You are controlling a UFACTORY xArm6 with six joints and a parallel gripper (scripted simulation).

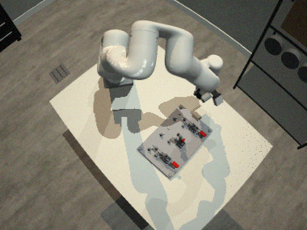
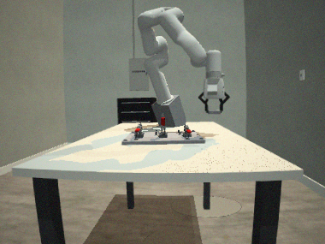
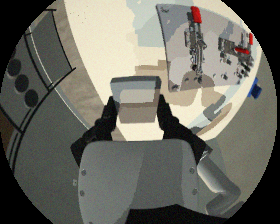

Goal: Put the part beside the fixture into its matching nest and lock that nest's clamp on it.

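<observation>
Now: the grey fixture plate 260 mm to the right of my hand, 130 mm below it and 10 mm behind it. From my hand the other things lie so: grey block part 10 mm below.
</observation>
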